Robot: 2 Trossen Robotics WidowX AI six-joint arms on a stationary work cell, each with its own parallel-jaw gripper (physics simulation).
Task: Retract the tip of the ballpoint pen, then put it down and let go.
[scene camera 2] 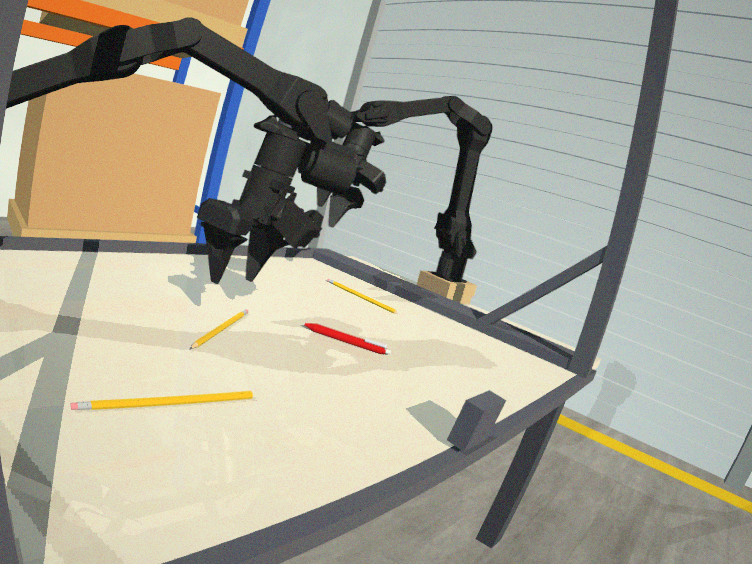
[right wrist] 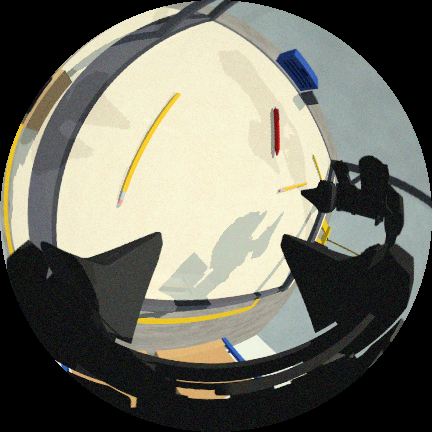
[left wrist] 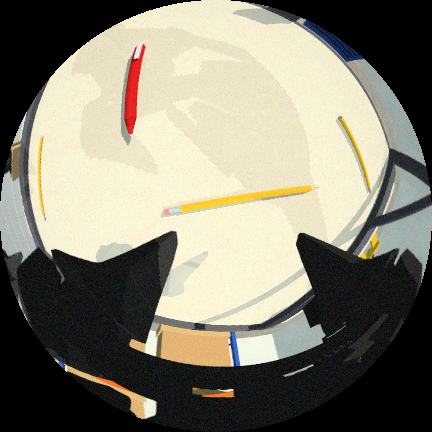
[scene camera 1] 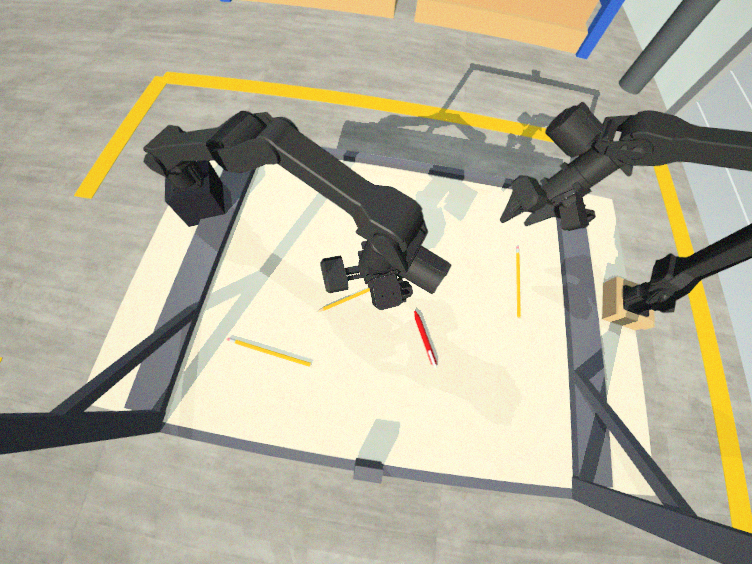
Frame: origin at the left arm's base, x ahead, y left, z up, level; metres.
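Seen in the pictures: left gripper, fingertip midpoint: [scene camera 2: 232, 281] [right wrist: 308, 192] [left wrist: 240, 238] [scene camera 1: 365, 280]; right gripper, fingertip midpoint: [scene camera 2: 325, 216] [right wrist: 224, 240] [scene camera 1: 513, 223]; left arm's base at its link origin: [scene camera 1: 186, 179]; right arm's base at its link origin: [scene camera 2: 449, 277] [scene camera 1: 635, 301].
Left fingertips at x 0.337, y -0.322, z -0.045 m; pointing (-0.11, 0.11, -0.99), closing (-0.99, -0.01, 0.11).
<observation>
Pixels of each thing's top centre, then the offset from my left fingertips to it. Level surfaces: height alone.
- red ballpoint pen at its top centre: [left wrist: 128, 77] [scene camera 2: 346, 331] [scene camera 1: 425, 337] [right wrist: 279, 129] dz -0.046, dx +0.098, dy -0.143 m
- pale table at its surface level: dz -0.061 m
- middle pencil at its top centre: [left wrist: 254, 197] [scene camera 2: 221, 324] [scene camera 1: 354, 294] dz -0.053, dx -0.026, dy -0.009 m
- left pencil at its top centre: [scene camera 2: 166, 397] [left wrist: 362, 161] [scene camera 1: 267, 351] dz -0.054, dx -0.234, dy -0.086 m
- right pencil at its top centre: [right wrist: 145, 140] [scene camera 2: 360, 293] [left wrist: 37, 182] [scene camera 1: 519, 280] dz -0.054, dx +0.370, dy -0.071 m
- dark block at its top centre: [scene camera 2: 485, 398] [scene camera 1: 368, 473] [right wrist: 315, 97] dz -0.004, dx -0.088, dy -0.353 m
The red ballpoint pen [scene camera 1: 425, 336] [scene camera 2: 345, 338] [left wrist: 133, 90] [right wrist: 276, 131] lies flat on the pale table [scene camera 1: 473, 443] [scene camera 2: 334, 455]. Its white clip and light button end show. In the left wrist view its front cone ends in red, and no metal tip is plain there; it is too small to be sure. My left gripper [scene camera 2: 233, 281] [left wrist: 240, 238] is open and empty, pointing down above the table near the middle pencil, apart from the pen. My right gripper [scene camera 1: 515, 221] [scene camera 2: 326, 215] [right wrist: 224, 240] is open and empty, raised at the back right, well away from the pen.
Three yellow pencils lie around the pen: a middle pencil [scene camera 1: 343, 299] [scene camera 2: 219, 329] [left wrist: 245, 198], a left pencil [scene camera 1: 270, 352] [scene camera 2: 170, 400] and a right pencil [scene camera 1: 518, 282] [scene camera 2: 362, 296]. A dark block [scene camera 1: 368, 470] [scene camera 2: 476, 418] is on the front edge.
</observation>
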